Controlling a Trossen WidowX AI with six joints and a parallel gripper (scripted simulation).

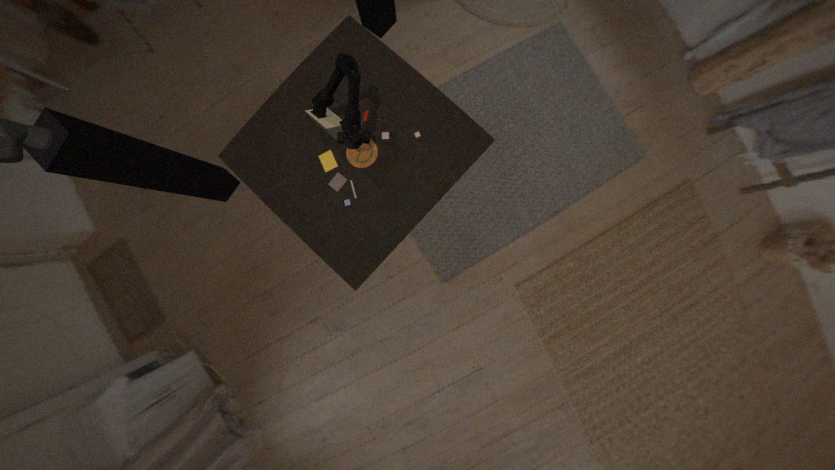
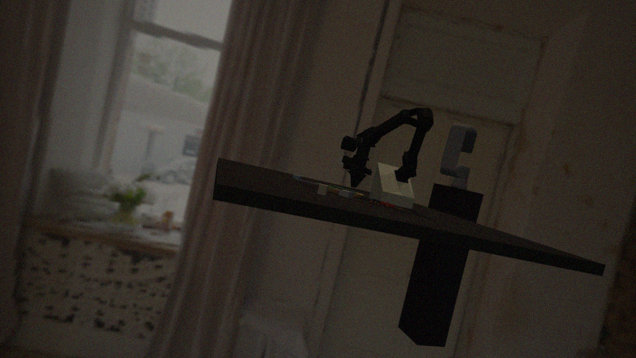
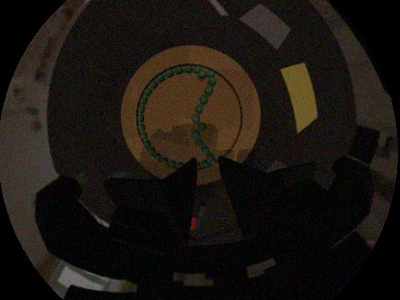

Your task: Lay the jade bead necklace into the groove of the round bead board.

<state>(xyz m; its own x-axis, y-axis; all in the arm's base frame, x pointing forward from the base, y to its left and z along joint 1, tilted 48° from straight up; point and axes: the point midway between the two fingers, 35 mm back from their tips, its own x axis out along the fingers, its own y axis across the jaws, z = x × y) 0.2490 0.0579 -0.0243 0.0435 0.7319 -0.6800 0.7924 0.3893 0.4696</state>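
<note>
Now: the round bead board 40 mm ahead of my gripper tip, 20 mm to the right of it and 30 mm below it. From my gripper tip the other things lie so: yellow square 100 mm behind, 200 mm to the right, 40 mm below; grey-white block 100 mm ahead, 150 mm to the left, 30 mm below; red item 90 mm behind, 160 mm to the left, 30 mm below.
</note>
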